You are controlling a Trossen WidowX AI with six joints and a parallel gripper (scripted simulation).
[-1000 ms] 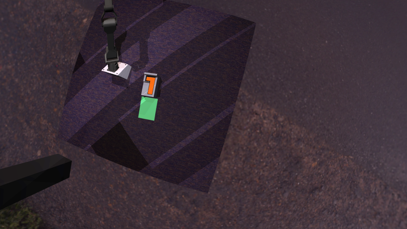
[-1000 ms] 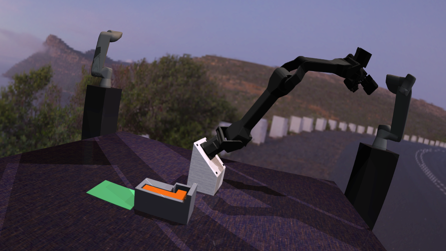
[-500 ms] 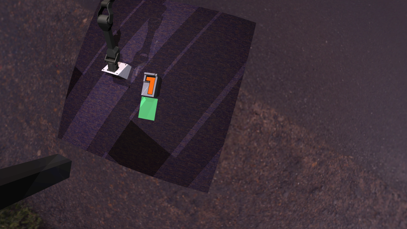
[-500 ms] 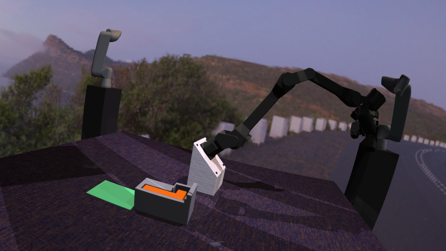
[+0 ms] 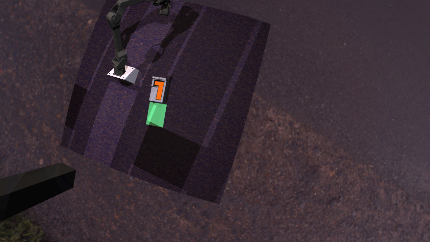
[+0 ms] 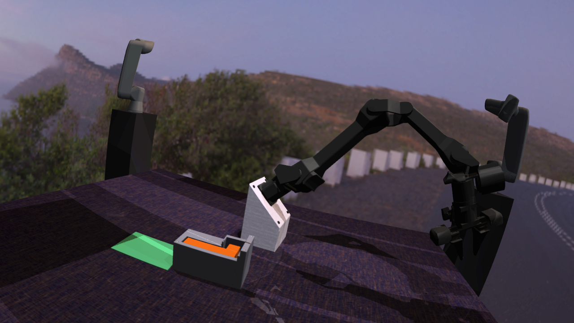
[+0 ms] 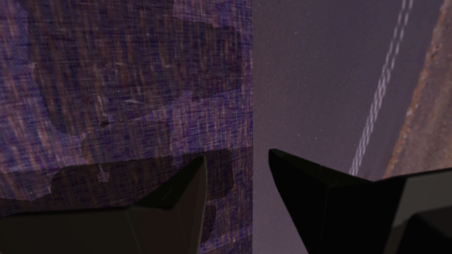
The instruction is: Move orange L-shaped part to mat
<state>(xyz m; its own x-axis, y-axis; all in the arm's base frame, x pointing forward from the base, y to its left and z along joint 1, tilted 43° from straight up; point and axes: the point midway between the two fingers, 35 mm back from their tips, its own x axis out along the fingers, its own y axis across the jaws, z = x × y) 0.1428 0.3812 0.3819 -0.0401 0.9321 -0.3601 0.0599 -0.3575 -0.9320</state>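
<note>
My gripper tip is 57 cm to the left of the orange l-shaped part, 13 cm short of it and 7 cm above it. From my gripper tip the other things lie so: green mat: 74 cm to the right, 15 cm ahead, 13 cm below.
</note>
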